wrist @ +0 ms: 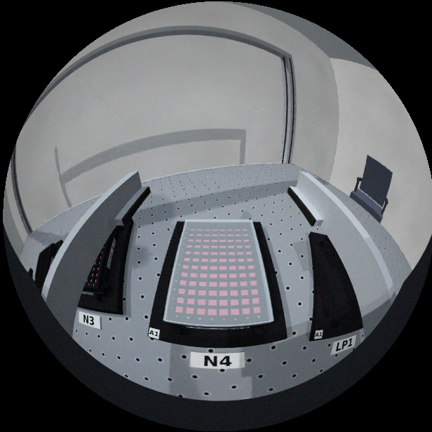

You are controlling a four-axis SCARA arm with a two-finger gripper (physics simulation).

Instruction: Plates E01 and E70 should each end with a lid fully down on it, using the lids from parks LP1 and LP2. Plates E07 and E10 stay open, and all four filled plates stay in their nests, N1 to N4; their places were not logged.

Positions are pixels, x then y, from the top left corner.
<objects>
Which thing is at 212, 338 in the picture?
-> A black nest N4.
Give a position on a black lid park LP1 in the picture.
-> At 332, 289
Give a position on a clear lid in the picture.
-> At 218, 280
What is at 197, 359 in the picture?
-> An N4 label.
</objects>
